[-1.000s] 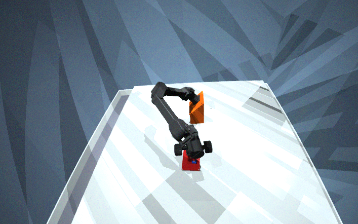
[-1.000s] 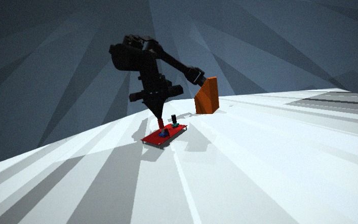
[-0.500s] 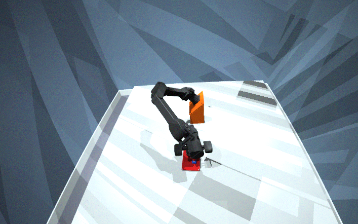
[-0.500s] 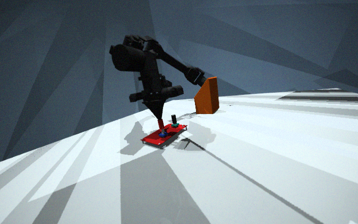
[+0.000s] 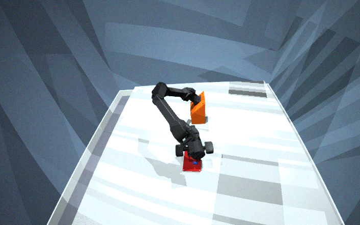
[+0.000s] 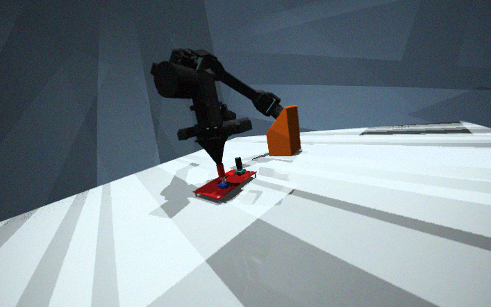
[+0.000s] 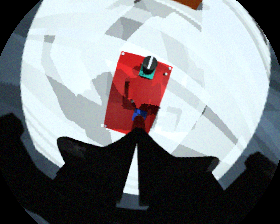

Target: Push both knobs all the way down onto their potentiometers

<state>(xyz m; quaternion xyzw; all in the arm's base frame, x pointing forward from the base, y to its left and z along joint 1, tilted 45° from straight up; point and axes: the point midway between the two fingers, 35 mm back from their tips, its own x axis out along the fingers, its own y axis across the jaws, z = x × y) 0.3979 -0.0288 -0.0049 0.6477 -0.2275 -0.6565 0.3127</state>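
The blue potentiometer is 30 mm below my gripper tip. The rest, counted from my gripper tip: teal potentiometer 80 mm behind, 30 mm below, 10 mm to the right.
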